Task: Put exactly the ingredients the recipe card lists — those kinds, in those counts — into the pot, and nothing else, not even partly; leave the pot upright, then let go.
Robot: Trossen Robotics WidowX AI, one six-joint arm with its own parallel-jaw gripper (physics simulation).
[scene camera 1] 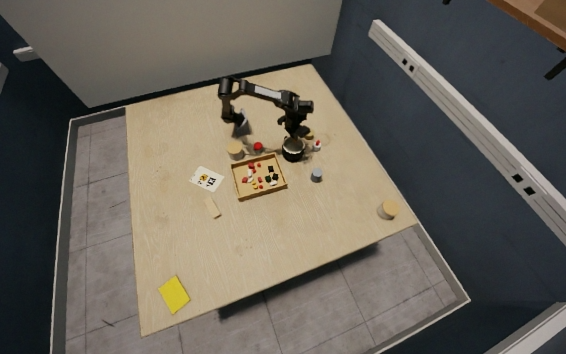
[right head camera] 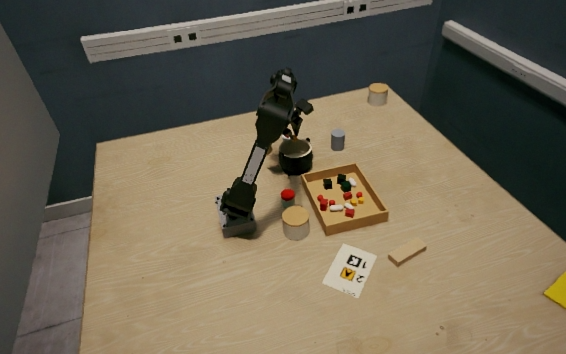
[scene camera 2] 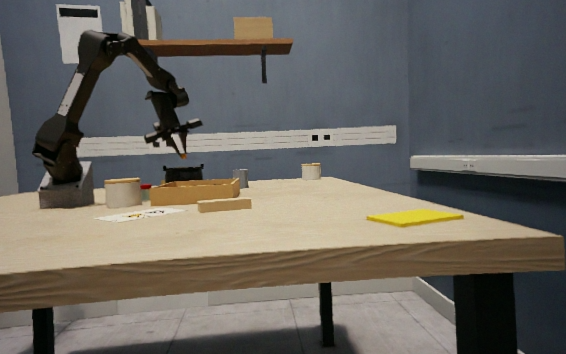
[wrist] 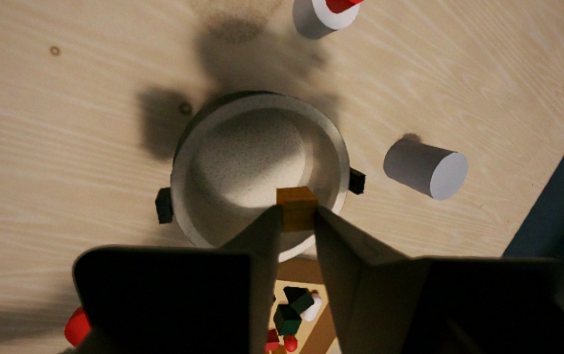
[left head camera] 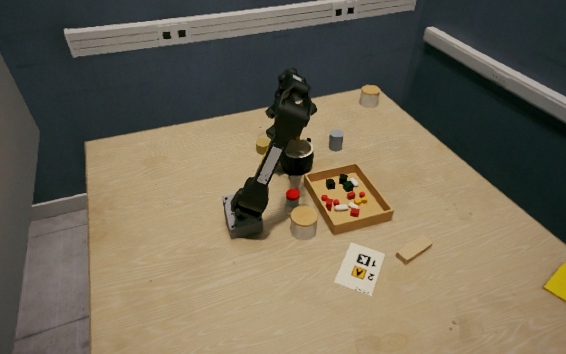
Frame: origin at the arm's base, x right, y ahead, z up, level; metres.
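Seen in the pictures: gripper, between the fingertips: (scene camera 1: 295,139) (right head camera: 294,137) (scene camera 2: 183,155) (wrist: 297,214) (left head camera: 296,137); arm's base, origin of its link: (scene camera 1: 240,119) (right head camera: 236,207) (scene camera 2: 67,174) (left head camera: 244,207).
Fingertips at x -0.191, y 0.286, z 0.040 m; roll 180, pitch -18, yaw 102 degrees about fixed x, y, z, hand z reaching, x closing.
Pixels of each thing's top centre, then the offset from my fingertips to it.
- dark pot, centre of its top: (wrist: 274,197) (scene camera 2: 183,164) (right head camera: 295,145) (left head camera: 297,145) (scene camera 1: 293,143) dx +0.005, dy -0.001, dz -0.030 m
- orange wooden cube, centre of its top: (wrist: 302,217) (scene camera 2: 183,153) dx -0.002, dy -0.001, dz +0.006 m
- wooden tray, centre of its top: (scene camera 2: 200,182) (right head camera: 342,191) (left head camera: 346,191) (scene camera 1: 257,173) dx +0.240, dy +0.053, dz -0.080 m
- recipe card, centre of its top: (scene camera 2: 142,214) (right head camera: 350,268) (left head camera: 360,267) (scene camera 1: 206,178) dx +0.482, dy -0.063, dz -0.124 m
- grey cylinder, centre of its top: (wrist: 449,177) (scene camera 2: 240,169) (right head camera: 338,132) (left head camera: 336,133) (scene camera 1: 317,172) dx -0.026, dy +0.189, dz -0.059 m
- white bottle with a red cap, centre of its top: (scene camera 1: 318,141) dx -0.133, dy +0.029, dz -0.061 m
- red-lidded jar, centre of its top: (wrist: 95,331) (scene camera 2: 142,185) (right head camera: 287,193) (left head camera: 292,193) (scene camera 1: 257,145) dx +0.166, dy -0.107, dz -0.082 m
- large canister, centre of its top: (scene camera 2: 122,179) (right head camera: 295,215) (left head camera: 304,215) (scene camera 1: 234,147) dx +0.287, dy -0.135, dz -0.057 m
- wooden block, centre of its top: (scene camera 2: 224,199) (right head camera: 407,249) (left head camera: 415,247) (scene camera 1: 211,206) dx +0.507, dy +0.106, dz -0.103 m
The dark pot (left head camera: 297,162) (right head camera: 296,162) (scene camera 1: 292,154) (scene camera 2: 184,174) (wrist: 245,160) stands upright; the part of its pale inside that shows holds no ingredients. My gripper (scene camera 2: 183,154) (wrist: 297,214) is shut on an orange wooden cube (wrist: 297,210) (scene camera 2: 184,157). The cube hangs above the pot, over its tray-side rim in the wrist view. The wooden tray (left head camera: 362,225) (right head camera: 357,224) holds dark green and black cubes, red cubes and balls, white capsules and small yellow cubes. The recipe card (left head camera: 346,281) (right head camera: 335,276) lies flat, showing 1 beside a black "K" symbol and 2 beside an orange "A" symbol.
A grey cylinder (left head camera: 336,140) (wrist: 410,165) and a white bottle with a red cap (scene camera 1: 317,146) stand near the pot. A red-lidded jar (left head camera: 292,197) and a large canister (left head camera: 303,228) stand between arm base and tray. A wooden block (left head camera: 414,250) lies beside the card.
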